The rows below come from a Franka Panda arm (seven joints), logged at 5 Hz.
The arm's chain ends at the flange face. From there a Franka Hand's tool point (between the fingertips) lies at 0.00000 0.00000 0.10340 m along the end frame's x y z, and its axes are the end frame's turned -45 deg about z.
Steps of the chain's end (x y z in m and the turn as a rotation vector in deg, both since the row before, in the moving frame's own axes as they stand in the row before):
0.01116 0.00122 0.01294 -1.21 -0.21 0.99
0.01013 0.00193 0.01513 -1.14 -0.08 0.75
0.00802 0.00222 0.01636 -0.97 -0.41 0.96
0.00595 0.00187 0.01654 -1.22 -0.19 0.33
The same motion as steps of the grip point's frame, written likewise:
0.00521 0.01001 0.01292 -0.71 -1.00 0.99
0.00423 0.00987 0.01511 -0.75 -0.86 0.75
0.00233 0.00794 0.01634 -0.40 -0.98 0.96
0.00108 0.00684 0.01652 -0.73 -1.00 0.33

